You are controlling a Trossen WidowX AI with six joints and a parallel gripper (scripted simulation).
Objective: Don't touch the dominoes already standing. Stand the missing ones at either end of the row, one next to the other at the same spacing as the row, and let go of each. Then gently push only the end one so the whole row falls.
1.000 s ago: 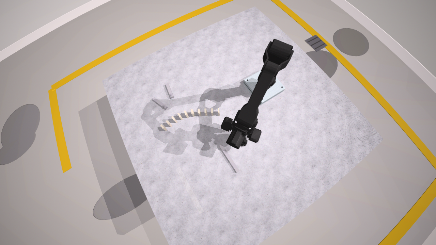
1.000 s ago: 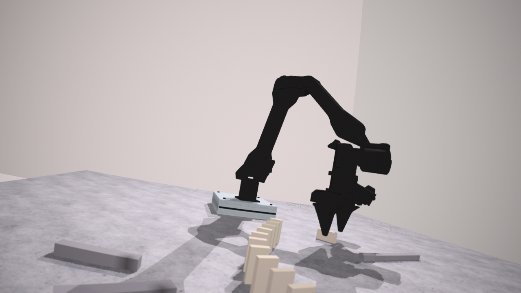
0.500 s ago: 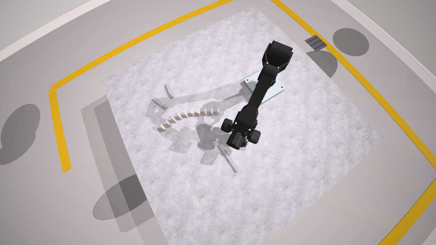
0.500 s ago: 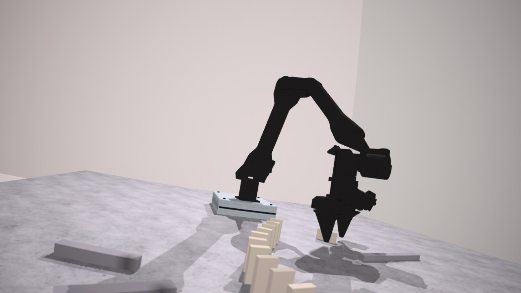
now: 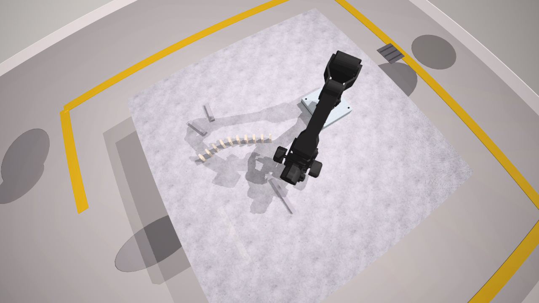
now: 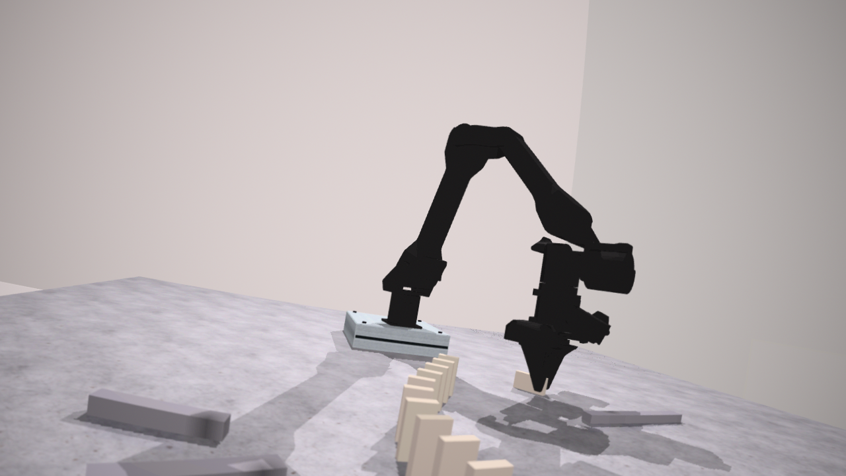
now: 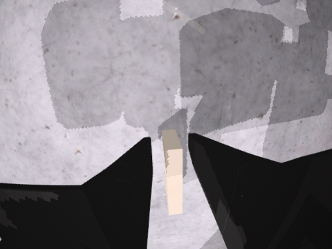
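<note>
Right now my gripper tip is 12 cm short of the grey bar and 6 cm to the right of it.
</note>
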